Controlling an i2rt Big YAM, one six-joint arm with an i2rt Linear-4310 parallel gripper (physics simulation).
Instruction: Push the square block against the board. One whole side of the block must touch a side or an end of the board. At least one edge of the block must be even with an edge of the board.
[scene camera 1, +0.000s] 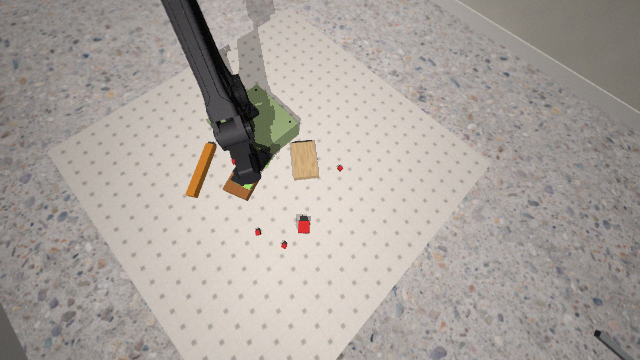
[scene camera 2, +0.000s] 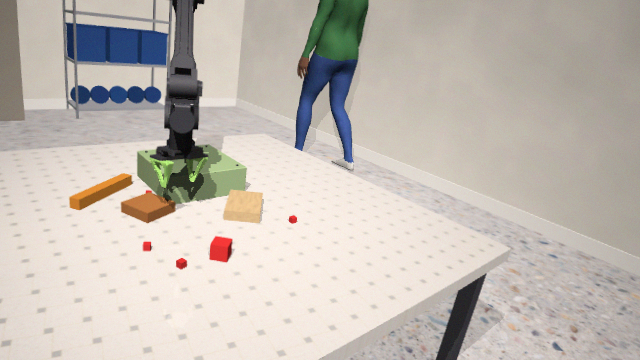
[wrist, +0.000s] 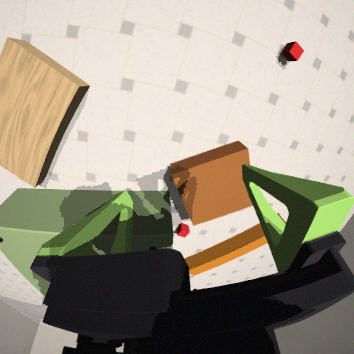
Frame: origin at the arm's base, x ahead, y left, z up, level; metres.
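Seen in the pictures: gripper, fingertip midpoint: (scene camera 2: 178, 184) (wrist: 183, 183).
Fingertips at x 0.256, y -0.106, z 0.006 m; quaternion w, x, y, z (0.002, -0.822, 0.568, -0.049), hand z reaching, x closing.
A point is followed by its place in that frame.
The brown square block (scene camera 1: 239, 191) @(x 0.230, y -0.190, z -0.057 m) (scene camera 2: 148, 206) @(x 0.231, y -0.176, z -0.057 m) (wrist: 217, 192) @(x 0.203, y -0.168, z -0.057 m) lies flat on the table, in front of the green base box. The pale wood-grained board (scene camera 1: 304, 160) @(x 0.292, y 0.078, z -0.057 m) (scene camera 2: 243, 206) @(x 0.319, y 0.059, z -0.057 m) (wrist: 35, 105) @(x 0.304, y 0.050, z -0.057 m) lies flat to its right in the scene views, with a wide gap between them; they do not touch. My gripper (scene camera 1: 258, 175) @(x 0.256, y -0.106, z 0.006 m) (scene camera 2: 178, 183) @(x 0.256, y -0.106, z 0.006 m) (wrist: 183, 183) @(x 0.256, y -0.106, z 0.006 m) is open and empty, pointing down. It hangs low at the back of the block, near the base box. In the wrist view one finger overlaps the block's edge and the other overlaps the base box. The arm hides part of the block in scene camera 1.
The green base box (scene camera 1: 286, 126) @(x 0.155, y 0.103, z 0.001 m) (scene camera 2: 227, 181) @(x 0.174, y 0.083, z -0.038 m) (wrist: 30, 206) @(x 0.174, y 0.090, z -0.042 m) stands behind both pieces. An orange bar (scene camera 1: 201, 170) @(x 0.067, y -0.251, z -0.055 m) (scene camera 2: 101, 191) @(x 0.082, y -0.260, z -0.062 m) (wrist: 230, 249) @(x 0.062, y -0.235, z -0.060 m) lies left of the block. A larger red cube (scene camera 1: 304, 227) @(x 0.494, y -0.095, z -0.046 m) (scene camera 2: 220, 249) @(x 0.507, y -0.105, z -0.055 m) stands in front. Several tiny red cubes lie around, one (wrist: 183, 230) @(x 0.111, y -0.135, z -0.070 m) between block and base box.
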